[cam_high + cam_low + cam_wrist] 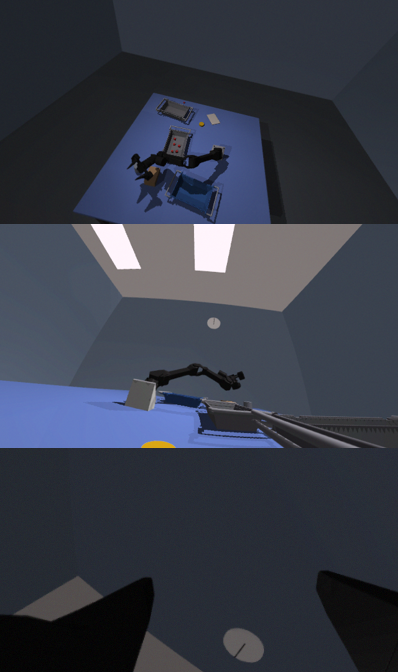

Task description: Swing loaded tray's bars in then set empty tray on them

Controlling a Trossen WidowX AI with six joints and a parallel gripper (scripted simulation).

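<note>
Now: gripper tip 220 mm above the grey cylinder, 150 mm to the left of it and 30 mm short of it. Also, from my gripper tip: tan block: 230 mm below, 100 mm to the right, 90 mm behind; yellow disc: 710 mm to the right, 460 mm behind, 250 mm below; blue tray: 410 mm behind, 210 mm below, 10 mm to the right.
</note>
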